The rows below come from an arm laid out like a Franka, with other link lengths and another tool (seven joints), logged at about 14 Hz.
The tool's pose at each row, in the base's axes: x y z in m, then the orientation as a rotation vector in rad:
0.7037, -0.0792, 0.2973, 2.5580, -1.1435, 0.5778
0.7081, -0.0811, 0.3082, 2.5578, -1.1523, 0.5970
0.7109, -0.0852, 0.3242, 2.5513, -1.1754, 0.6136
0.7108, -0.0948, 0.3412, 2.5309, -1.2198, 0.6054
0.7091, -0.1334, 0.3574, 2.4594, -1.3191, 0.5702
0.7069, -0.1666, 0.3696, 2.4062, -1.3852, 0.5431
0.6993, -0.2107, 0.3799, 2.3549, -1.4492, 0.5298
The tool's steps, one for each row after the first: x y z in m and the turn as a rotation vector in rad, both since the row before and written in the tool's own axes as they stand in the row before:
0.0090, -0.0011, -0.0078, 0.0099, 0.0083, 0.0086
0.0119, 0.0017, -0.0117, 0.0064, 0.0063, 0.0187
0.0144, 0.0072, -0.0110, -0.0117, -0.0056, 0.0316
0.0330, 0.0258, 0.0011, -0.0517, -0.0103, 0.0730
0.0287, 0.0205, 0.0031, -0.0383, -0.0075, 0.0502
0.0346, 0.0288, 0.0093, -0.0290, -0.0020, 0.0513

